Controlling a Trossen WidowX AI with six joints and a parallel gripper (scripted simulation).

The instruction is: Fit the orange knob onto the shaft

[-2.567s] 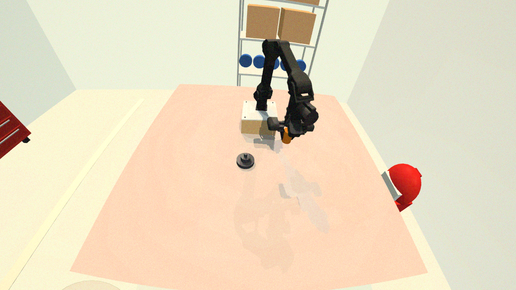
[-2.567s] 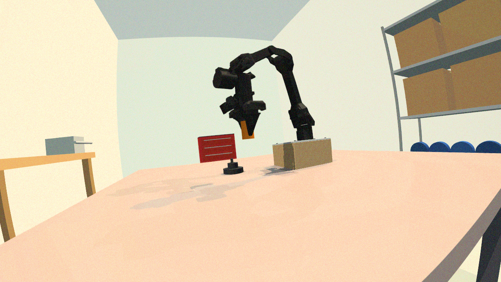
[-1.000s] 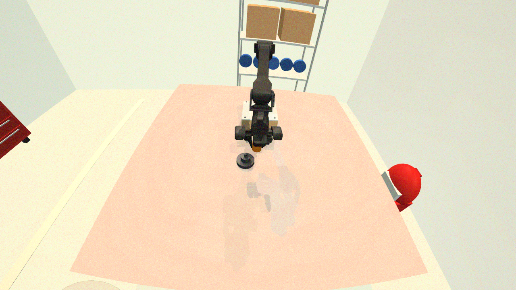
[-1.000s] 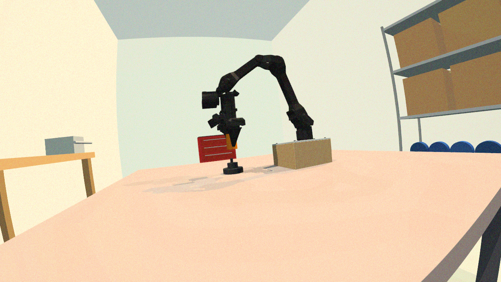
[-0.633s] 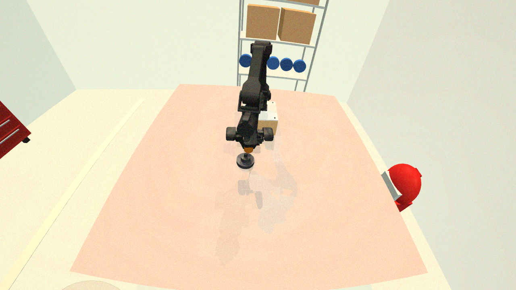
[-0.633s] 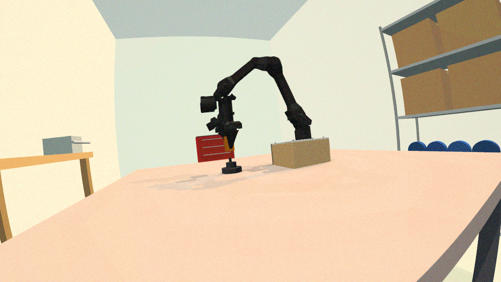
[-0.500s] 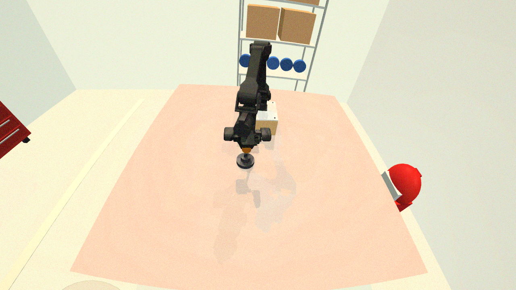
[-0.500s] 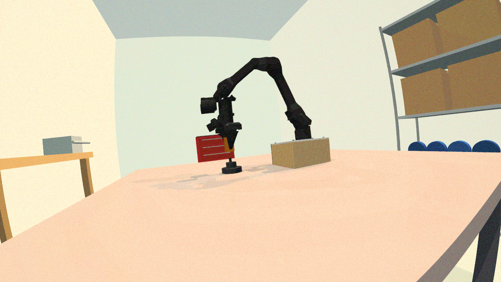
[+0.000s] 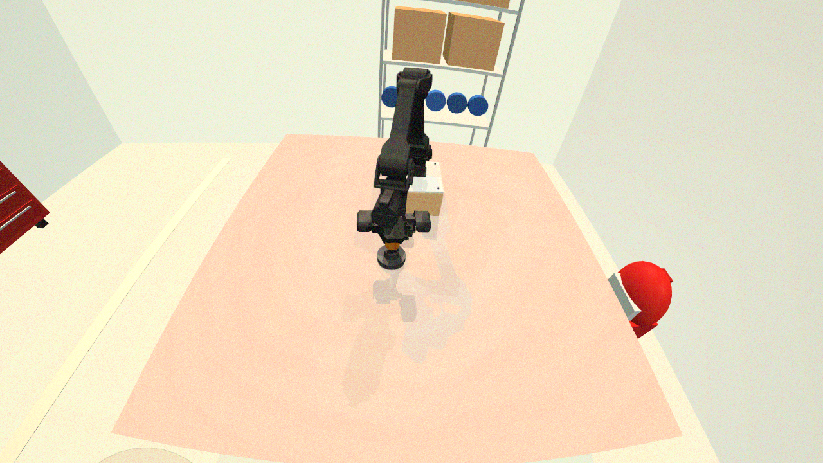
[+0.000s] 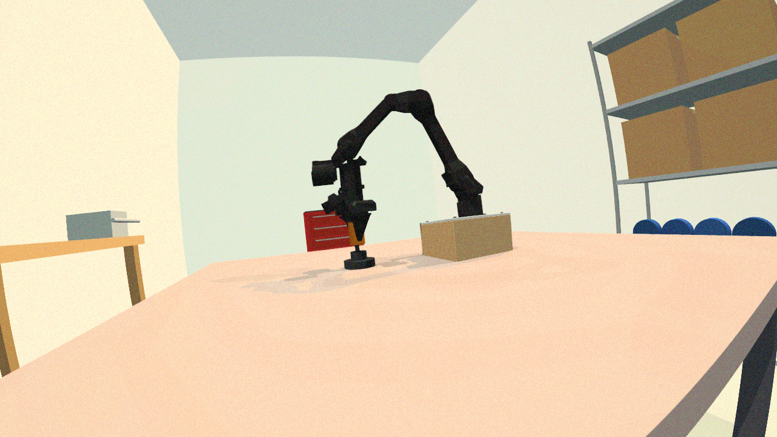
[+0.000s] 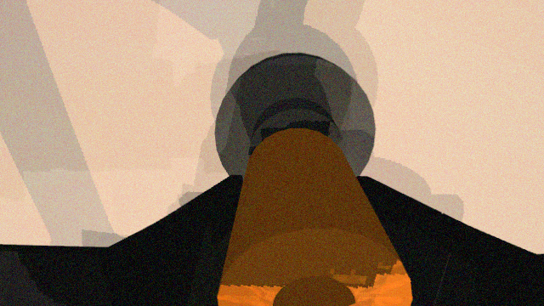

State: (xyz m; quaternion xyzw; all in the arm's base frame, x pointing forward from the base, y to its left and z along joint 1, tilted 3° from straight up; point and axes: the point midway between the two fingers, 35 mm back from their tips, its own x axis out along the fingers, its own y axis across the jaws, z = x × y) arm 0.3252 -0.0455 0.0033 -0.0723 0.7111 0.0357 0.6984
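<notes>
My gripper tip is now 20 mm below the orange knob. The rest, counted from my gripper tip: dark round pedestal 40 mm below.
</notes>
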